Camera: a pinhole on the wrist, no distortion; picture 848 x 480 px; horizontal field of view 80.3 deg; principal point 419.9 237.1 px. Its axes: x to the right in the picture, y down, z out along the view. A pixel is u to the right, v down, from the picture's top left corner.
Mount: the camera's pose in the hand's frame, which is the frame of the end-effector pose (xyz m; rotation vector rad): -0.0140 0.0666 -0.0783 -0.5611 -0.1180 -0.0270
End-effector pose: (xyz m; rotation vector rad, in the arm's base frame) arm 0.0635 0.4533 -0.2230 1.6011 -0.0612 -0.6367
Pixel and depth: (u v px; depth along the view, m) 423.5 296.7 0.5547
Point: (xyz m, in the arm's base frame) -0.0060 0.0970 0.1912
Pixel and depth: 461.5 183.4 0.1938
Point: 0.0550 0.3502 -0.0734
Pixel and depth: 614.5 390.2 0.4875
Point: 0.2036 0.0836 0.1536
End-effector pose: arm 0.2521 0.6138 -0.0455 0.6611 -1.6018 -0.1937
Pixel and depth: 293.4 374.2 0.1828
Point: 0.1495 0.8102 -0.0158
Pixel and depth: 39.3 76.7 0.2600
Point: 0.0598 0.8070 -0.2115
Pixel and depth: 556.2 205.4 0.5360
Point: -0.2336 0.7379 0.1123
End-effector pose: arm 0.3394 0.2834 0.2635 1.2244 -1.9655 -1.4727
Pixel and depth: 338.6 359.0 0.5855
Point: -0.0174 0.6326 0.6261
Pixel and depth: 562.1 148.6 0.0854
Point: 0.2957 0.2920 0.3526
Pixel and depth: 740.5 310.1 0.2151
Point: 0.1245 0.2711 0.3972
